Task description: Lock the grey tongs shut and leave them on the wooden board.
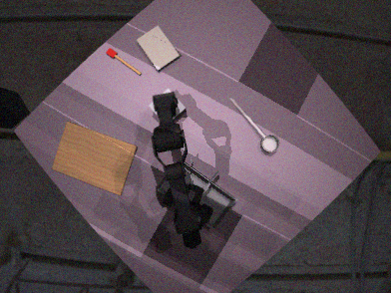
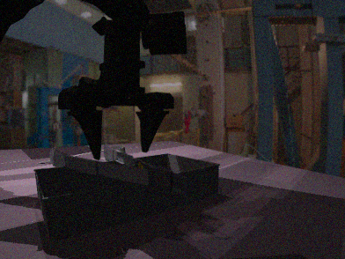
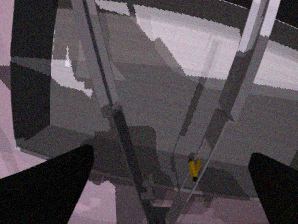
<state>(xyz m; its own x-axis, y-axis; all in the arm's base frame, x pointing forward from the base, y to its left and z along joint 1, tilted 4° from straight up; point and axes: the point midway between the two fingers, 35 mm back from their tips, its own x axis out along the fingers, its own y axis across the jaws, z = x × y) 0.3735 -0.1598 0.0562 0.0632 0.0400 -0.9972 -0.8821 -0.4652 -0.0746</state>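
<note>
The roasting tin is 6 cm below my gripper tip, 4 cm to the left of it and 1 cm ahead of it. Round my gripper tip: pale flat block 63 cm behind, 28 cm to the left, 8 cm below; wooden board 40 cm behind, 26 cm to the right, 8 cm below.
</note>
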